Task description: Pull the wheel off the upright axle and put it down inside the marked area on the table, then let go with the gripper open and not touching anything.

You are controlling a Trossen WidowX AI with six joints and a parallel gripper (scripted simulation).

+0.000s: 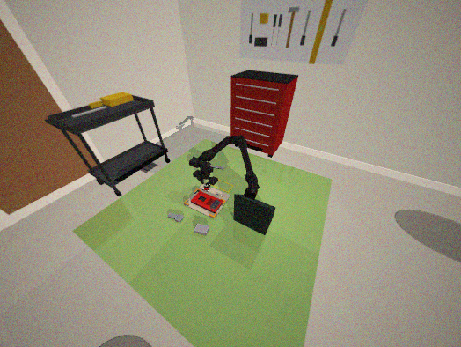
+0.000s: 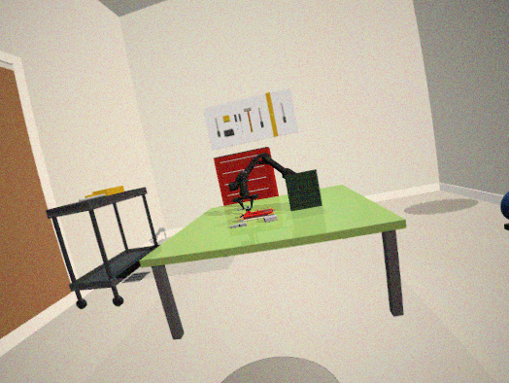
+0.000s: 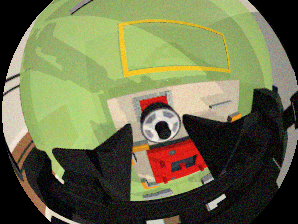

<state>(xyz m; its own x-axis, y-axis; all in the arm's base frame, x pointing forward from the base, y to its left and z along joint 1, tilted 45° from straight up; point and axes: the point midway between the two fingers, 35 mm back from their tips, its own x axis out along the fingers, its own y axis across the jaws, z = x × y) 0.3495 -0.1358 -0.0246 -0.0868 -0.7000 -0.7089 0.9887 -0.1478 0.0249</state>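
The wheel lies right at my gripper tip.
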